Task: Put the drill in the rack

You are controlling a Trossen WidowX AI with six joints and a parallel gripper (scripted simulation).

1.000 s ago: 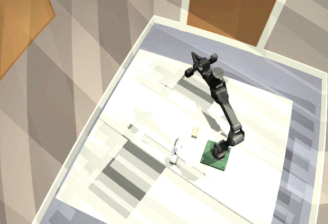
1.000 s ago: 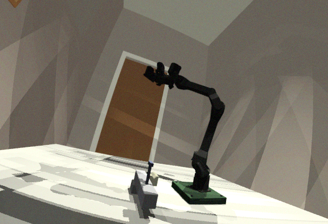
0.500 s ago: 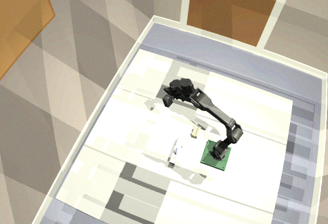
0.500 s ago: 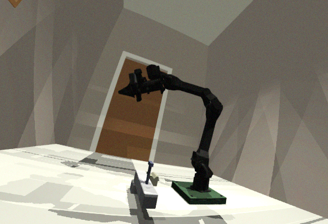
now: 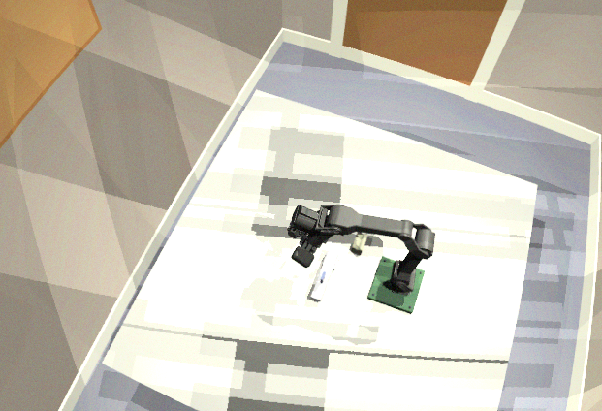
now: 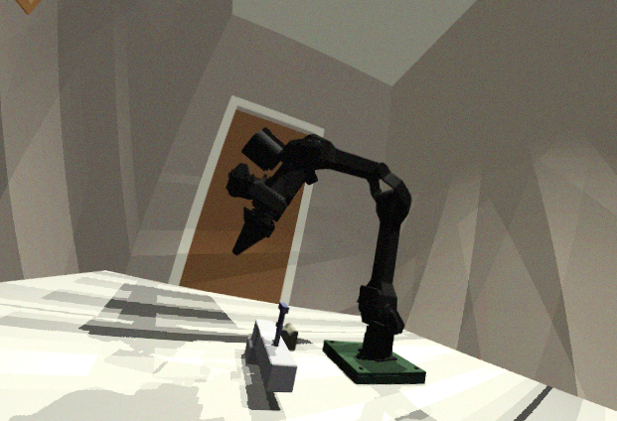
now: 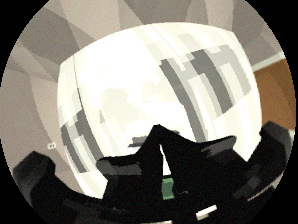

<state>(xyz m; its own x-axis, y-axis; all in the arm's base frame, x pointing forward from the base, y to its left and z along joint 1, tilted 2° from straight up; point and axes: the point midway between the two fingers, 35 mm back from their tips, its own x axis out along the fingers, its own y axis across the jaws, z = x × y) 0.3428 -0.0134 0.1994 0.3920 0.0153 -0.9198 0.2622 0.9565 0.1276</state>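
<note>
Right now the key is 80 mm behind my gripper tip, 60 mm to the left of it and 90 mm below it. Also, from my gripper tip: drill 90 mm behind, 10 mm to the left, 140 mm below; grey block fixture 90 mm behind, 20 mm to the left, 150 mm below.
</note>
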